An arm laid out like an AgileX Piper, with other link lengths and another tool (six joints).
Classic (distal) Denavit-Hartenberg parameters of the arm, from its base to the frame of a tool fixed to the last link. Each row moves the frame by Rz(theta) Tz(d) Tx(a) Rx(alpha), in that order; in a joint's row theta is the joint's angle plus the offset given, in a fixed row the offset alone. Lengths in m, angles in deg.
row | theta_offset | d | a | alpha
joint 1 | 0.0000 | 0.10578 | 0.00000 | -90.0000
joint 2 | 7.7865 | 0.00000 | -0.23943 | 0.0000
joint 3 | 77.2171 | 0.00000 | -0.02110 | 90.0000
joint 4 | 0.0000 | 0.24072 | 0.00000 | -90.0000
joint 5 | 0.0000 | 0.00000 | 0.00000 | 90.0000
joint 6 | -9.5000 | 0.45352 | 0.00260 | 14.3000
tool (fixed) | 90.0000 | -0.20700 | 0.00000 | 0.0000
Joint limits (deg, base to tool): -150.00..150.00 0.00..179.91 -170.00..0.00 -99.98..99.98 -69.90..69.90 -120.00..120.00
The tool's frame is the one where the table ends.
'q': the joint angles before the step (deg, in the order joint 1, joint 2, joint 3, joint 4, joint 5, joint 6). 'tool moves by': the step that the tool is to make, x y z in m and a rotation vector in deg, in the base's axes. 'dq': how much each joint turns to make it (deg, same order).
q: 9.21 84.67 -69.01 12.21 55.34 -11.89
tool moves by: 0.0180 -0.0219 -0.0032 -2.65 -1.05 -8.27
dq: 0.01 0.08 0.00 -7.28 -1.97 10.40
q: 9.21 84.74 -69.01 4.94 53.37 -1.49
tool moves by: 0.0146 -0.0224 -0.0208 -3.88 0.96 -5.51
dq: 0.00 3.26 -0.02 -7.13 -1.81 7.73
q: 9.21 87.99 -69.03 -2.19 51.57 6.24
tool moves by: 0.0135 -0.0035 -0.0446 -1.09 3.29 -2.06
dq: 0.00 8.04 -0.02 -1.93 -4.48 3.14
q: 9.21 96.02 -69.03 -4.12 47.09 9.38
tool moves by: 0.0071 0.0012 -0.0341 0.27 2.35 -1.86
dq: 0.00 6.07 -0.04 -0.31 -3.64 2.38
